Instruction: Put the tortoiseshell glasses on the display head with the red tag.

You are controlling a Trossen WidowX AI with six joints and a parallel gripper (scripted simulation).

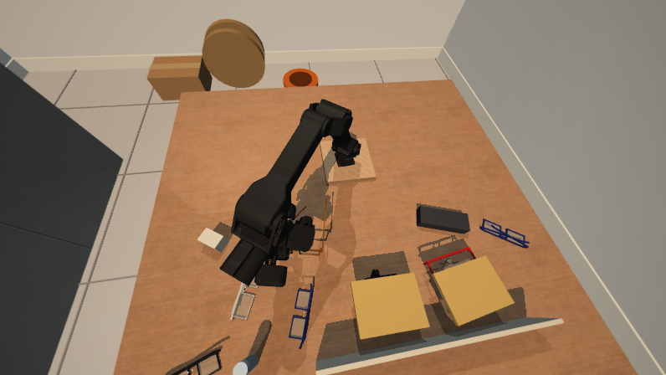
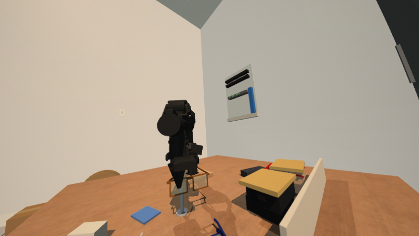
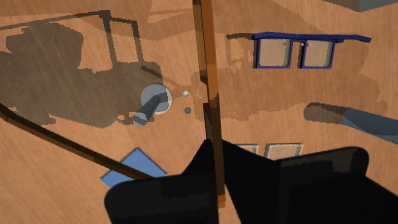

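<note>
Right now my gripper tip is 80 mm above the peg stand, 50 mm past it and 30 mm to the right of it. Round my gripper tip: blue pad: 130 mm behind, 100 mm below, 60 mm to the right; then display head: 230 mm to the left, 150 mm ahead, 50 mm below; then block: 200 mm to the right, 100 mm behind, 80 mm below.
</note>
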